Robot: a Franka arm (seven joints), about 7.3 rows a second.
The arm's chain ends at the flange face. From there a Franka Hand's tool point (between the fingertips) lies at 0.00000 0.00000 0.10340 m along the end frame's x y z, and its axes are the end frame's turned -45 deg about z.
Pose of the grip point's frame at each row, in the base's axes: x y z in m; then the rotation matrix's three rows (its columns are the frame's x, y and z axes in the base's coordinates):
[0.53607, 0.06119, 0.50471], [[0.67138, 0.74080, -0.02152], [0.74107, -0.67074, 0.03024], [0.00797, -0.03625, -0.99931]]
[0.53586, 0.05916, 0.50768], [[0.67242, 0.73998, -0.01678], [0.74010, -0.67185, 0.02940], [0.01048, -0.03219, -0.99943]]
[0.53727, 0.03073, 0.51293], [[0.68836, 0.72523, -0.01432], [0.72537, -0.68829, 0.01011], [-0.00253, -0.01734, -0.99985]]
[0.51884, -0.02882, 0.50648], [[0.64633, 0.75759, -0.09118], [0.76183, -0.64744, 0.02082], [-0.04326, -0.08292, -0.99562]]
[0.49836, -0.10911, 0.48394], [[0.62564, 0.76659, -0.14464], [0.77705, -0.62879, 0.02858], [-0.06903, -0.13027, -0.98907]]
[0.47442, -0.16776, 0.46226], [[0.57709, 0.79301, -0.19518], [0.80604, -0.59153, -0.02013], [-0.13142, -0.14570, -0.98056]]
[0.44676, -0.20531, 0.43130], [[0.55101, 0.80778, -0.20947], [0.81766, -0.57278, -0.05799], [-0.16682, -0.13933, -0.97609]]
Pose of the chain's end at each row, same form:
[0.53830, 0.05806, 0.60804], [[0.99856, 0.04909, -0.02152], [0.04973, -0.99830, 0.03024], [-0.02000, -0.03127, -0.99931]]
[0.53760, 0.05612, 0.61102], [[0.99872, 0.04777, -0.01678], [0.04826, -0.99840, 0.02940], [-0.01535, -0.03017, -0.99943]]
[0.53875, 0.02968, 0.61631], [[0.99956, 0.02607, -0.01432], [0.02622, -0.99961, 0.01011], [-0.01405, -0.01047, -0.99985]]
[0.52827, -0.03097, 0.60943], [[0.99272, 0.07867, -0.09118], [0.08089, -0.99650, 0.02082], [-0.08922, -0.02804, -0.99562]]
[0.51332, -0.11207, 0.58621], [[0.98446, 0.09967, -0.14464], [0.10484, -0.99408, 0.02858], [-0.14093, -0.04330, -0.98907]]
[0.49460, -0.16568, 0.56365], [[0.96881, 0.15268, -0.19518], [0.15168, -0.98823, -0.02013], [-0.19595, -0.01010, -0.98056]]
[0.46842, -0.19931, 0.53223], [[0.96081, 0.18156, -0.20947], [0.17316, -0.98319, -0.05799], [-0.21648, 0.01944, -0.97609]]

